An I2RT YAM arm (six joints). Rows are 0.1 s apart.
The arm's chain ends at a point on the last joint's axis. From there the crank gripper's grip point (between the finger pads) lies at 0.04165 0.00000 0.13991 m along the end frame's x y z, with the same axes.
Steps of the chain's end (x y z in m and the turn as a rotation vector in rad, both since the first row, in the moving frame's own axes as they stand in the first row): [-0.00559, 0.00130, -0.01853, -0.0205, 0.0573, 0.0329]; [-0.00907, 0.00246, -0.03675, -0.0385, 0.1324, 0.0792]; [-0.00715, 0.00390, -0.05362, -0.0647, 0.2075, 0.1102]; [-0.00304, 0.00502, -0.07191, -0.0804, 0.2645, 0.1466]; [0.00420, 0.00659, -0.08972, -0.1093, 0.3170, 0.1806]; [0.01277, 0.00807, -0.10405, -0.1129, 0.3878, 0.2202]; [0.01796, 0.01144, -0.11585, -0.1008, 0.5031, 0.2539]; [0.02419, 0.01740, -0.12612, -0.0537, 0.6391, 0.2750]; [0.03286, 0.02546, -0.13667, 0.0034, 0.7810, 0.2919]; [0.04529, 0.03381, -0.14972, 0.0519, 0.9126, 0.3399]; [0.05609, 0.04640, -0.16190, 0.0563, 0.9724, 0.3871]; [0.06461, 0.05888, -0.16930, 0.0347, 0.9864, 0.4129]
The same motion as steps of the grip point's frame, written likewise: [0.00228, 0.00564, -0.02119, -0.0205, 0.0573, 0.0329]; [0.00867, 0.01173, -0.04363, -0.0385, 0.1324, 0.0792]; [0.01995, 0.01872, -0.06561, -0.0647, 0.2075, 0.1102]; [0.03066, 0.02434, -0.08829, -0.0804, 0.2645, 0.1466]; [0.04338, 0.03210, -0.11078, -0.1093, 0.3170, 0.1806]; [0.05936, 0.03714, -0.13136, -0.1129, 0.3878, 0.2202]; [0.07639, 0.04246, -0.15412, -0.1008, 0.5031, 0.2539]; [0.09585, 0.04598, -0.17855, -0.0537, 0.6391, 0.2750]; [0.11631, 0.05093, -0.20579, 0.0034, 0.7810, 0.2919]; [0.13658, 0.06061, -0.23561, 0.0519, 0.9126, 0.3399]; [0.14915, 0.07826, -0.25548, 0.0563, 0.9724, 0.3871]; [0.15704, 0.09552, -0.26460, 0.0347, 0.9864, 0.4129]
